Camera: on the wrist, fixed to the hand. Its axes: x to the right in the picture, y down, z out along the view.
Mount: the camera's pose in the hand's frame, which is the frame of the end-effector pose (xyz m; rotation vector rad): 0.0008 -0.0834 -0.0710 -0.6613 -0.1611 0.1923
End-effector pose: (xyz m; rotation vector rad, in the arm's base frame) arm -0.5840 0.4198 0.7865 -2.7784 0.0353 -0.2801
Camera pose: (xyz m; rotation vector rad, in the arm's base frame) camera -0.5981 0.4741 0.8806 2.8304 -0.3523 -0.0144
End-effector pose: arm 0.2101 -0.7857 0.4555 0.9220 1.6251 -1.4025
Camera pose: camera 0.1278 -0.7258 0.4959 0.5369 1.6639 -0.7052
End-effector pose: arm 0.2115 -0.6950 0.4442 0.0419 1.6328 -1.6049
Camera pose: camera 0.1286 -0.6510 0.5007 -0.2591 1.8870 -0.8471
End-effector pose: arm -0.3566 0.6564 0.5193 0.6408 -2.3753 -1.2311
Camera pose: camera -0.3016 0.5669 0.4883 0.1022 -1.8958 -1.8864
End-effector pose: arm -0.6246 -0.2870 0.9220 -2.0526 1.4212 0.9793
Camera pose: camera -0.5258 -0.3073 0.9648 2.1596 -1.3062 -1.8017
